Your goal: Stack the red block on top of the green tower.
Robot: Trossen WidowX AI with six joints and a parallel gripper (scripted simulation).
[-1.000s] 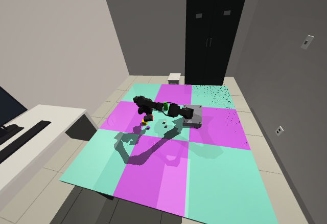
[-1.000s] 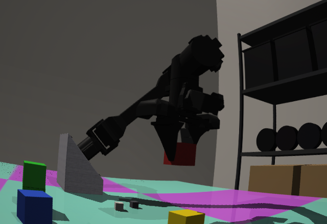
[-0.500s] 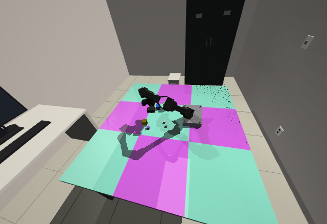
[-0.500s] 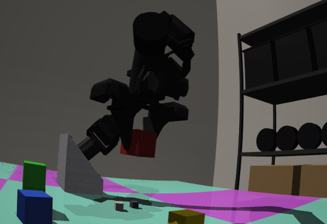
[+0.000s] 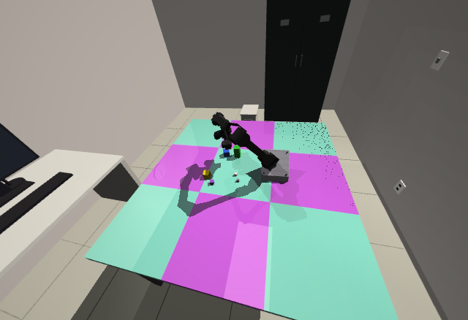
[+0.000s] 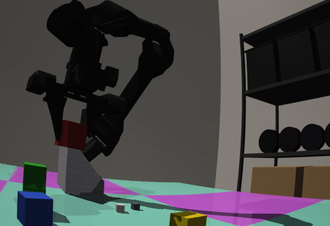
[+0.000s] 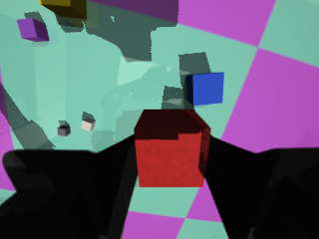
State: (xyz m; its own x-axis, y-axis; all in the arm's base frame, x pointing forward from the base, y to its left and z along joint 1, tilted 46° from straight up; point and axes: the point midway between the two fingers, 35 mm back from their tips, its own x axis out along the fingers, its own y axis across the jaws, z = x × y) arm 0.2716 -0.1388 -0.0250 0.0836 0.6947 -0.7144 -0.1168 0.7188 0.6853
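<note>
Right now the blue block is 4 cm ahead of my gripper tip, 6 cm to the right of it and 11 cm below it. The rest, counted from my gripper tip: yellow block (14 cm ahead, 15 cm to the left, 11 cm below); purple block (10 cm ahead, 21 cm to the left, 12 cm below); red block (1 cm above).
</note>
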